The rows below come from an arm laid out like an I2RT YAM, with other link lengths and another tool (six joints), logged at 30 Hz.
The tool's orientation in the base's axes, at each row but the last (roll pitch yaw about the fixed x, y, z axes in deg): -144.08 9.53 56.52; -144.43 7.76 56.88; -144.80 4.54 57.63; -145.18 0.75 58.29; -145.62 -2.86 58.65; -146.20 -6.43 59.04; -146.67 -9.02 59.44; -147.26 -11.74 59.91; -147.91 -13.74 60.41; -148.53 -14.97 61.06; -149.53 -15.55 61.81
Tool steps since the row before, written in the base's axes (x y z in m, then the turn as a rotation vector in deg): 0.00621 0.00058 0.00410 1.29 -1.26 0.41; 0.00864 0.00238 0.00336 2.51 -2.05 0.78; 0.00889 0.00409 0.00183 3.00 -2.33 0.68; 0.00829 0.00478 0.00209 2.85 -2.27 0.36; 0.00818 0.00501 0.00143 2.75 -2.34 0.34; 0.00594 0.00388 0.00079 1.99 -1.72 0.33; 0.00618 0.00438 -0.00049 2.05 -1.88 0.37; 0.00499 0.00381 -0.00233 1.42 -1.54 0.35; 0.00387 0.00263 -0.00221 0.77 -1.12 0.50; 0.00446 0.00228 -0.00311 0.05 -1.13 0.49; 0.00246 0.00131 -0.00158 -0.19 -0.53 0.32
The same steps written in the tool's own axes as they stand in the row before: 0.00318 0.00118 -0.00665 -0.40 1.23 -1.32; 0.00620 0.00236 -0.00690 -0.45 2.20 -2.47; 0.00804 0.00292 -0.00509 -0.41 2.72 -2.71; 0.00840 0.00247 -0.00440 -0.44 2.77 -2.36; 0.00860 0.00305 -0.00330 -0.55 2.74 -2.32; 0.00643 0.00254 -0.00178 -0.41 1.94 -1.76; 0.00675 0.00345 -0.00039 -0.51 2.02 -1.88; 0.00520 0.00390 0.00161 -0.54 1.43 -1.48; 0.00355 0.00342 0.00157 -0.46 0.70 -1.18; 0.00321 0.00452 0.00202 -0.81 0.13 -0.92; 0.00181 0.00242 0.00106 -0.45 -0.16 -0.44
